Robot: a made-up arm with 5 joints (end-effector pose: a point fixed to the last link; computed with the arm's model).
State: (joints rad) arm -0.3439 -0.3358 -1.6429 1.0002 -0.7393
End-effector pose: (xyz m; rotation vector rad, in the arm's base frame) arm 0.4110 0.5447 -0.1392 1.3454 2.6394 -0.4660
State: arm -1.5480 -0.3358 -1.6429 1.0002 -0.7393
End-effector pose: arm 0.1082 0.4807 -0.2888 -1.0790 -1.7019 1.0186
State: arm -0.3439 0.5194 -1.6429 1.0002 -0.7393
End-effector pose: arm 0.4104 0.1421 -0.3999 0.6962 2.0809 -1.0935
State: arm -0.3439 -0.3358 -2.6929 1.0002 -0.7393
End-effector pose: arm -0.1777 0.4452 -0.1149 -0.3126 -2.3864 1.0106
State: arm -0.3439 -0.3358 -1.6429 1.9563 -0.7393
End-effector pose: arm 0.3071 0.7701 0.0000 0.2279 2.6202 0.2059
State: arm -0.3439 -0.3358 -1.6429 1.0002 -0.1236
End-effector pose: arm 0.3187 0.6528 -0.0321 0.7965 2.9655 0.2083
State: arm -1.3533 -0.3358 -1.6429 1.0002 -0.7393
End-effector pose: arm 0.1671 0.4834 -0.2905 -1.1527 -1.8945 0.9694
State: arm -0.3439 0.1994 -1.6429 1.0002 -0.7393
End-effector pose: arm 0.3904 0.3154 -0.3404 0.9354 2.3134 -0.8941
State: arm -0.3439 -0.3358 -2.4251 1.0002 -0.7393
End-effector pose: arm -0.0395 0.4963 -0.1750 -0.5849 -2.5557 0.9192
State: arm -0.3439 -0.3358 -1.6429 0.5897 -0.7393
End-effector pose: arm 0.3752 0.4326 -0.1844 -1.7985 -2.4268 0.7674
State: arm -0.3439 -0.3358 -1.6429 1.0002 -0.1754
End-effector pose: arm 0.3284 0.6473 -0.0425 0.8473 2.9477 0.1502
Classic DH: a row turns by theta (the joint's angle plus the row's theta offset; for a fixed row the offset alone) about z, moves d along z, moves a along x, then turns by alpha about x. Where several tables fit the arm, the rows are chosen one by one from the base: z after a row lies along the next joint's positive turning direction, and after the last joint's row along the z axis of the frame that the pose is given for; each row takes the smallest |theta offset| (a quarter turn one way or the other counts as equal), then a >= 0, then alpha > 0; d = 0 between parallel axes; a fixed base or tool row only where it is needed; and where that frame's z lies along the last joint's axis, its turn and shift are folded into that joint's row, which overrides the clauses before.
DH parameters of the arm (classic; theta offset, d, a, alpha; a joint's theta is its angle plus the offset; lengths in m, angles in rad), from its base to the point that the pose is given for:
base (fixed): 0.056 0.1756 0.1738 1.2665
joint 1: -1.5244 0.0676 -0.1086 1.296
joint 2: -0.364 -0.0437 0.088 -1.6485
joint 3: 0.2598 -0.3421 -0.0612 1.5546
joint 4: 0.8438 -0.3501 0.1304 -0.6016
joint 5: -0.4736 0.1523 -0.2687 -2.266
tool (fixed): 2.0679 0.1544 0 0

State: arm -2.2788 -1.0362 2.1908 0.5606 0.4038
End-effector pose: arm 0.8520 -0.0392 0.2298 0.1933 0.6306 -0.9413
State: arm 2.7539 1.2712 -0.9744 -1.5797 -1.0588
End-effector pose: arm 0.1234 -0.0894 0.8124 -0.3521 -0.5089 -2.9715
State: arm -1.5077 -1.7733 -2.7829 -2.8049 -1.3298
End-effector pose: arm 0.9959 -0.0728 0.6660 1.8063 1.1945 2.2155
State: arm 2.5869 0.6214 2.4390 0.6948 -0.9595
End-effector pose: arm 0.6752 -0.1806 0.0554 1.9710 0.7901 -0.6624
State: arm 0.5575 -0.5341 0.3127 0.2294 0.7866
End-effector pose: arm -0.0833 0.2537 0.7231 0.2259 0.1721 1.6025
